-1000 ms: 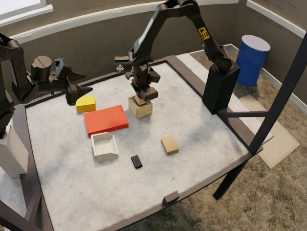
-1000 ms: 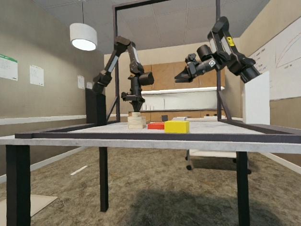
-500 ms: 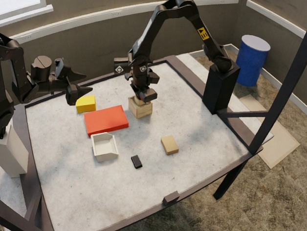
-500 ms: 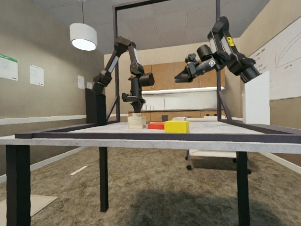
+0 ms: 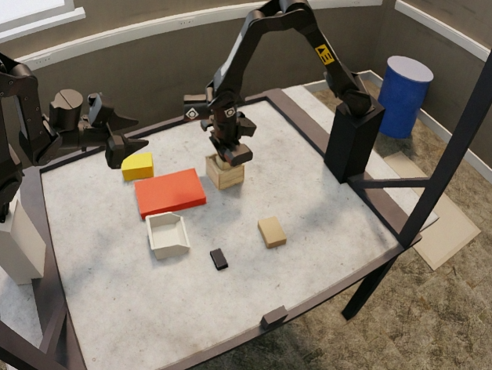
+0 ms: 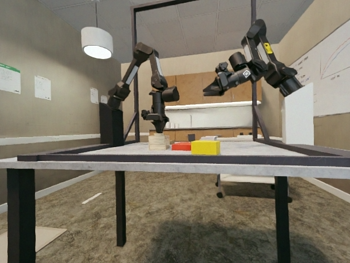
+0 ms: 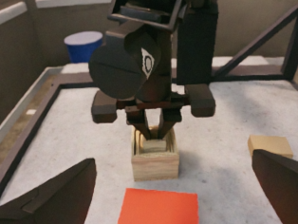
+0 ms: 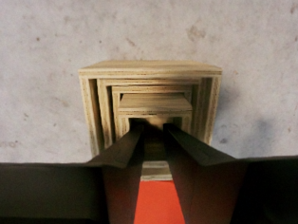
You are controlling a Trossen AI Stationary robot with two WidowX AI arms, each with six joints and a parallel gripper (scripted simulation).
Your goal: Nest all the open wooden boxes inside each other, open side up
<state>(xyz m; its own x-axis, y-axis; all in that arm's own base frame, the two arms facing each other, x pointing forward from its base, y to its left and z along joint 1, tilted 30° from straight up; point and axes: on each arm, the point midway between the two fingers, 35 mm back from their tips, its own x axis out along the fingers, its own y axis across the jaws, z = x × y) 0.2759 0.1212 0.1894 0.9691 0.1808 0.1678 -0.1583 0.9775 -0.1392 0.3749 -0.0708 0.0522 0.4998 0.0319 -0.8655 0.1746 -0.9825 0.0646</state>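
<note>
The biggest wooden box lies 8 cm below my right hand. Round my right hand: smallest box: 4 cm below; tan block: 23 cm behind, 3 cm to the right, 8 cm below; flat block: 1 cm behind, 17 cm to the left, 8 cm below.
</note>
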